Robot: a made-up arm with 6 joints. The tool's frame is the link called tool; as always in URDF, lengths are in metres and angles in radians. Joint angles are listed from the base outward.
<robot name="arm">
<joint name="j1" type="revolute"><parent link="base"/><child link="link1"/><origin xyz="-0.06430 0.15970 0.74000"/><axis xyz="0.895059 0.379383 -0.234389"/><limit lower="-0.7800" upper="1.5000"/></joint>
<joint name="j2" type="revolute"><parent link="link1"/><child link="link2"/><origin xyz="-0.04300 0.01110 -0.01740"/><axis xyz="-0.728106 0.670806 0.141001"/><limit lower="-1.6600" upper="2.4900"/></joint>
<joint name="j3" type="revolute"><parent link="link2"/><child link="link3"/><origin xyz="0.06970 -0.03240 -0.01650"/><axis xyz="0 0 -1"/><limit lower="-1.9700" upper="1.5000"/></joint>
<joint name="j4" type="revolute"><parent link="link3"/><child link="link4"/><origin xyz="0.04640 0.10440 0.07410"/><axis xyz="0 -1 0"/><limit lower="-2.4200" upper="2.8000"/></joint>
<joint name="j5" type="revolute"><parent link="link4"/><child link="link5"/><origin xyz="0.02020 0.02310 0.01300"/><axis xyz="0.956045 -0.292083 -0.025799"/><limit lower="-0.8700" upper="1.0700"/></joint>
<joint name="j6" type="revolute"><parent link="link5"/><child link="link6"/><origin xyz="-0.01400 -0.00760 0.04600"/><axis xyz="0 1 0"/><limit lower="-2.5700" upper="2.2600"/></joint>
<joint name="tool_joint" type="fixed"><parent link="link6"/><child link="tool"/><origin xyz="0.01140 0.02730 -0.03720" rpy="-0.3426 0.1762 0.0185"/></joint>
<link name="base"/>
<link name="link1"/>
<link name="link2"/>
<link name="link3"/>
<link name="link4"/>
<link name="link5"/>
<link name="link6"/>
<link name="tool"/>
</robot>
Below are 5 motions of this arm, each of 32 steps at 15 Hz.
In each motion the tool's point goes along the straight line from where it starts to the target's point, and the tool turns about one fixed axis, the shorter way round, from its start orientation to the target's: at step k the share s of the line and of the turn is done. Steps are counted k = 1, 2, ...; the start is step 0. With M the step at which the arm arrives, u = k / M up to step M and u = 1 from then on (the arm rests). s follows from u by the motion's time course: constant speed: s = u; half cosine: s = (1 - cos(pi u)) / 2; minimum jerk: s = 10 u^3 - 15 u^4 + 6 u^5.
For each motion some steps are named. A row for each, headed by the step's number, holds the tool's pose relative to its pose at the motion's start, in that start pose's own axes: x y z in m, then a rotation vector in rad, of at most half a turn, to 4 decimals.
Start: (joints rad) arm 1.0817 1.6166 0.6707 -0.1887 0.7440 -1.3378
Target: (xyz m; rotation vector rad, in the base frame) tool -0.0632 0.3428 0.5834 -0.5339 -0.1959 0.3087
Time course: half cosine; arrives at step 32
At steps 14, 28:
14: -0.0373 0.0012 -0.0061 -0.0201 -0.0999 0.2251
28: -0.0892 0.0029 -0.0147 -0.0480 -0.2388 0.5381

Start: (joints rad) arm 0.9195 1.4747 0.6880 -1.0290 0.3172 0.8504
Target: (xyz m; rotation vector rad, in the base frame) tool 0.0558 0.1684 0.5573 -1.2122 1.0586 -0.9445
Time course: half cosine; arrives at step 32
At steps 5, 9, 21, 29, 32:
5: -0.0020 -0.0080 0.0056 0.0413 -0.0831 -0.0654
9: -0.0063 -0.0249 0.0173 0.1280 -0.2572 -0.2025
21: -0.0255 -0.1000 0.0696 0.5151 -1.0352 -0.8151
29: -0.0340 -0.1330 0.0926 0.6850 -1.3768 -1.0840
32: -0.0347 -0.1360 0.0946 0.7001 -1.4071 -1.1079

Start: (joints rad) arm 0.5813 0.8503 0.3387 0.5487 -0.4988 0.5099
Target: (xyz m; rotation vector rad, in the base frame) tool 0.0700 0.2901 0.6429 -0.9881 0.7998 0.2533
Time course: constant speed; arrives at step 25
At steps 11, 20, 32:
11: 0.0266 0.0015 0.0058 -0.0569 -0.1546 0.0456
20: 0.0483 0.0027 0.0105 -0.1034 -0.2812 0.0829
32: 0.0604 0.0034 0.0131 -0.1293 -0.3515 0.1037

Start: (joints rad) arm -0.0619 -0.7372 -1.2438 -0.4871 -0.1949 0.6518
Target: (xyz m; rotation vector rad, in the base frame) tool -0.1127 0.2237 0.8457 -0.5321 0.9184 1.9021
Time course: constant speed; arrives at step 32
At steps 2, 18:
2: 0.0018 -0.0062 0.0018 0.0179 -0.0082 0.0728
18: 0.0161 -0.0555 0.0161 0.1609 -0.0741 0.6554

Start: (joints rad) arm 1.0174 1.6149 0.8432 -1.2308 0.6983 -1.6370
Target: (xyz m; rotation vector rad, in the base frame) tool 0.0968 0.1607 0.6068 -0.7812 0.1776 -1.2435
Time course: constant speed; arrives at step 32
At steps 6, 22, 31, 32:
6: 0.0217 -0.0143 -0.0004 0.0845 0.0513 -0.1283
22: 0.0794 -0.0526 -0.0013 0.3098 0.1882 -0.4704
31: 0.1119 -0.0741 -0.0019 0.4365 0.2651 -0.6628
32: 0.1155 -0.0765 -0.0020 0.4506 0.2737 -0.6842

